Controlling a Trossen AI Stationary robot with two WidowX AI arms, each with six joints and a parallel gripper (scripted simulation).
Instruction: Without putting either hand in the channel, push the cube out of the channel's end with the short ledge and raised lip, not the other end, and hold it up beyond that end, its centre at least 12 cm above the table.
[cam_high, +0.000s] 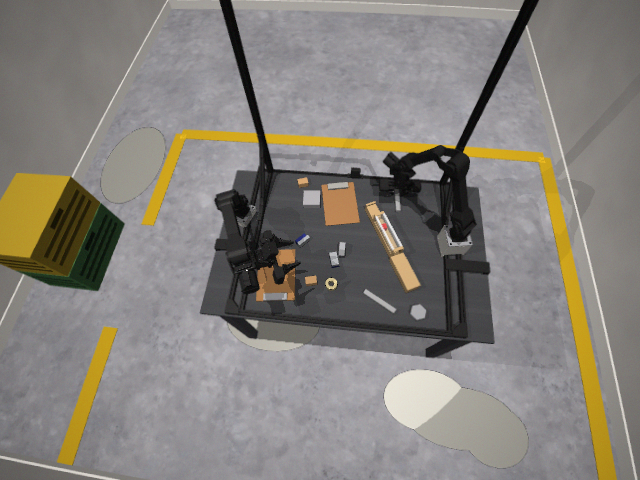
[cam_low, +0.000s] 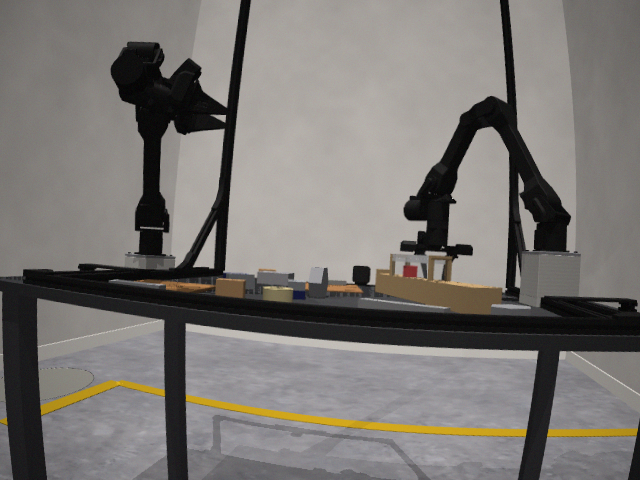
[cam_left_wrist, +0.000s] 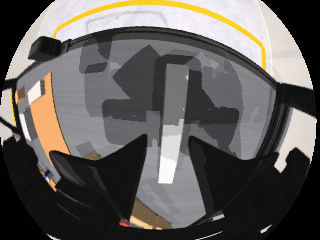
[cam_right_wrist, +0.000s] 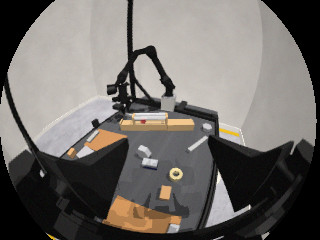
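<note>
Right now the wooden bridge is 230 mm ahead of my left hand and 30 mm to the right of it.
</note>
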